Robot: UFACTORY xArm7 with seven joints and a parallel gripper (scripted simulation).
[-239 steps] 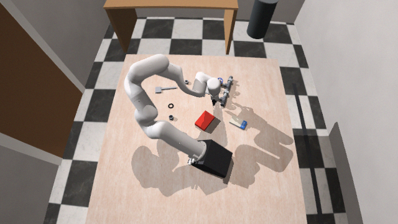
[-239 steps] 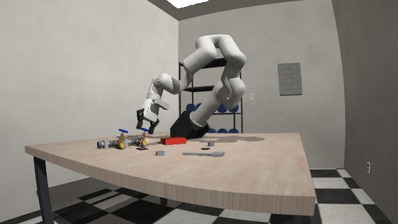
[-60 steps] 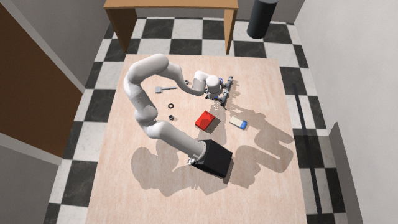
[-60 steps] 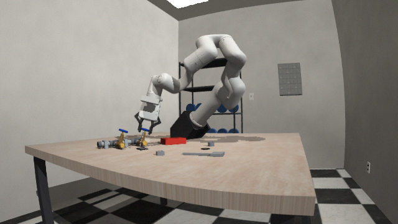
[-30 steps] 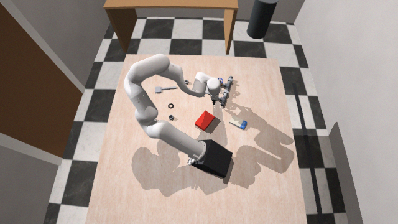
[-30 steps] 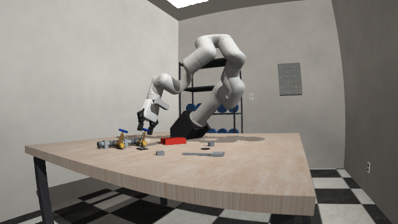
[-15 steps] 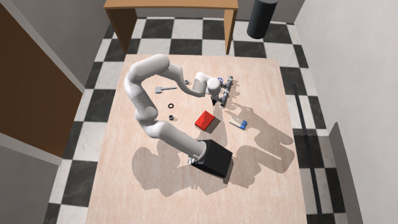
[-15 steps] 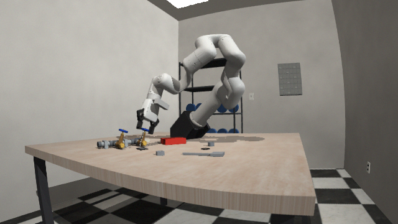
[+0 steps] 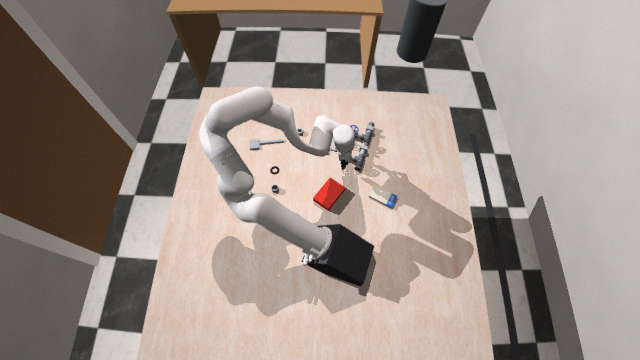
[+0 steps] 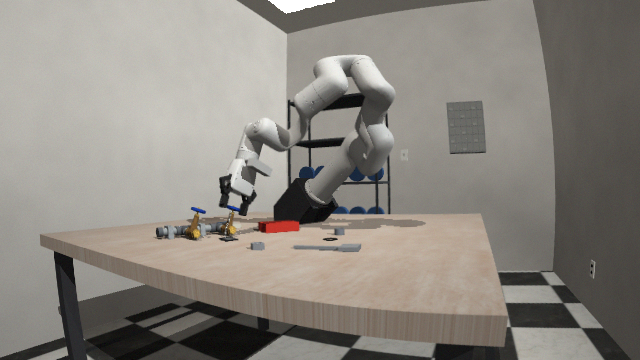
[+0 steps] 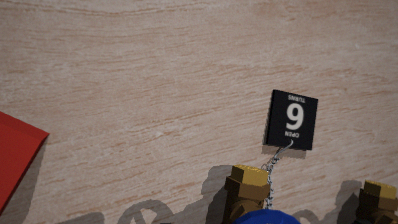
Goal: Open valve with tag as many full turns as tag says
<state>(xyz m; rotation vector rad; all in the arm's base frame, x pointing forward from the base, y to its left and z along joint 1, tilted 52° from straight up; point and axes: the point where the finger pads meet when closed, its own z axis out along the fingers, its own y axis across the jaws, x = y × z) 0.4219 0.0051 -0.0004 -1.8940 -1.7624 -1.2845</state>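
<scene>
Now: the black tag 8 cm below my hand, 7 cm ahead of it and 6 cm to the left of it. Also, from my hand: red block: 17 cm behind, 7 cm below, 2 cm to the left; then white box: 20 cm to the right, 12 cm behind, 8 cm below; then grey flat tool: 39 cm to the left, 8 cm below.
</scene>
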